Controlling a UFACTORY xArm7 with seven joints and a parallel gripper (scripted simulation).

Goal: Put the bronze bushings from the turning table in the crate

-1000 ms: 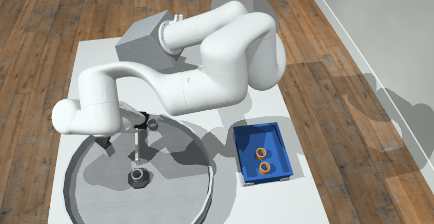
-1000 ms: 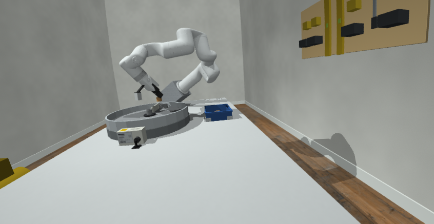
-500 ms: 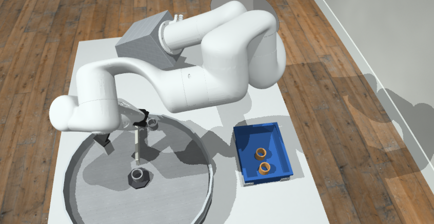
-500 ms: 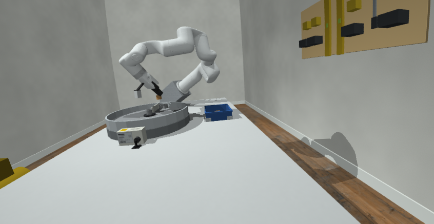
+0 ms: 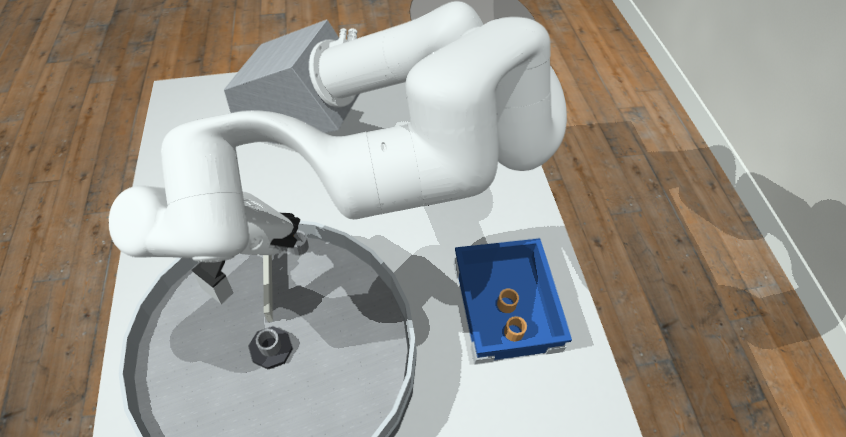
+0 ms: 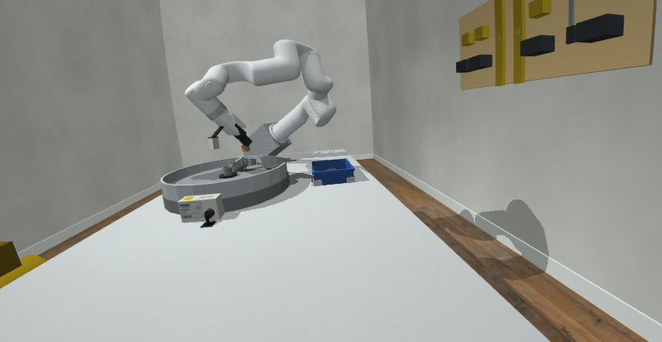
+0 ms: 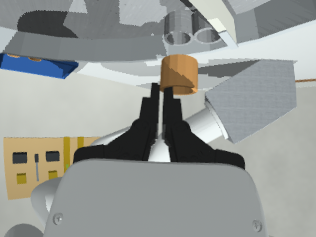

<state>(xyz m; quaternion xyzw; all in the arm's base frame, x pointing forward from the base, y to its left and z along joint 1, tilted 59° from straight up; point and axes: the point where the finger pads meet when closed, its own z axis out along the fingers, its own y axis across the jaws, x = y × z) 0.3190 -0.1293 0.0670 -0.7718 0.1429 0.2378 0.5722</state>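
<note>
My hand is 35 cm to the right of the blue crate, 14 cm above it and 3 cm short of it. Round my hand: turning table: 15 cm ahead, 11 cm below, 1 cm to the right.
</note>
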